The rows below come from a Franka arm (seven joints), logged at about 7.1 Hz.
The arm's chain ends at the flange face. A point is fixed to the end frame.
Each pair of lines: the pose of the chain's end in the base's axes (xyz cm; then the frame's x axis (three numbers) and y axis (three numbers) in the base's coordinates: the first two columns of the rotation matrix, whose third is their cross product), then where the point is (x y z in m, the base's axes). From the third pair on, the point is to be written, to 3 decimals.
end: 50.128, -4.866, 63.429, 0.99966, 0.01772, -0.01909, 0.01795, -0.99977, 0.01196
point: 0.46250 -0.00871 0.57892
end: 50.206, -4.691, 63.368, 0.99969, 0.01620, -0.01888, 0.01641, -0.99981, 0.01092
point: 0.46335 -0.00684 0.57834
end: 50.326, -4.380, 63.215, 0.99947, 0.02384, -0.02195, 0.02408, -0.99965, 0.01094
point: 0.464 -0.004 0.577
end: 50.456, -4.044, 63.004, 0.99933, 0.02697, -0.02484, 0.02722, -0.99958, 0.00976
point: 0.465 -0.001 0.575
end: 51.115, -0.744, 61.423, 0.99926, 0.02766, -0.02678, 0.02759, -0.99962, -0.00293
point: 0.472 0.033 0.560
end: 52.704, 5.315, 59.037, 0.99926, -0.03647, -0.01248, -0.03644, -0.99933, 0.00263
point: 0.491 0.096 0.535
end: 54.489, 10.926, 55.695, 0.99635, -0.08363, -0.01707, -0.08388, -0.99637, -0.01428
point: 0.511 0.154 0.503
